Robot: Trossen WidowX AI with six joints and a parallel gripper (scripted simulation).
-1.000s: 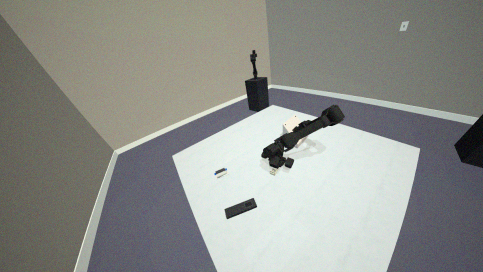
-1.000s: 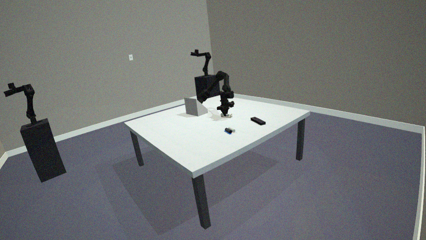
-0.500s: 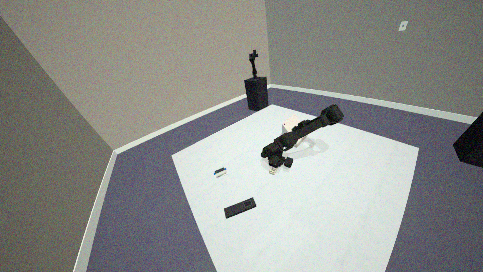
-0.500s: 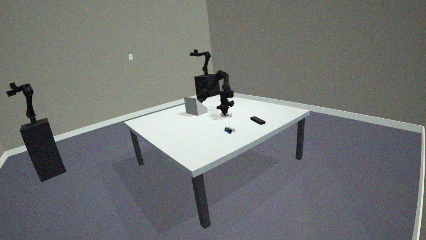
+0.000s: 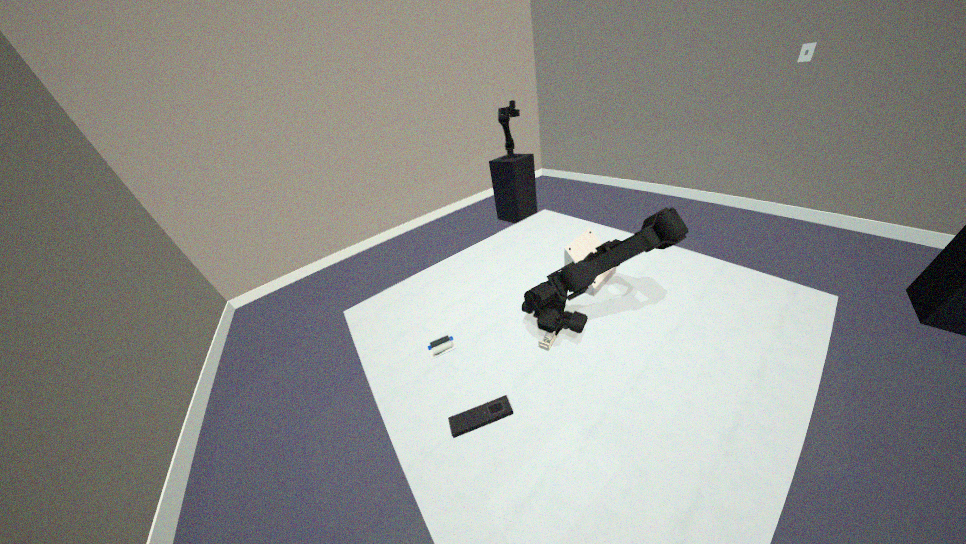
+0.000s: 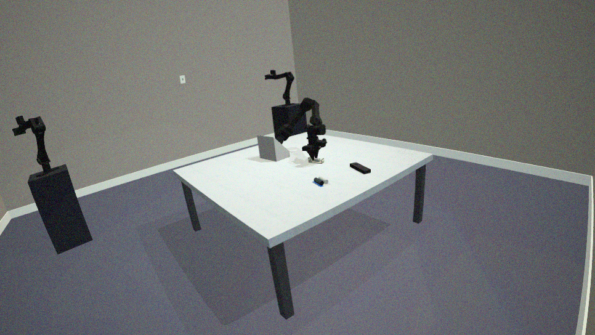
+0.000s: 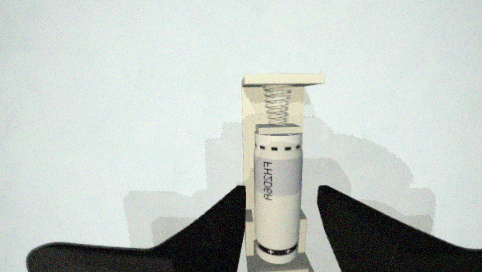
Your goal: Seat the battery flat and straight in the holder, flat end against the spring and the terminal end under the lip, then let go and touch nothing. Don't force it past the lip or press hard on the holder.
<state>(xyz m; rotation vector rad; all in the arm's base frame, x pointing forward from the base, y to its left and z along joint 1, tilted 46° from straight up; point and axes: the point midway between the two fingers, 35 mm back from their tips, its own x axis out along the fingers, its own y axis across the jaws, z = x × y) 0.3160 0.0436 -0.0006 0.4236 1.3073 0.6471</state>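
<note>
The battery lies right at my gripper tip. Also, from my gripper tip: flat black bar (330 mm ahead, 20 mm to the left).
</note>
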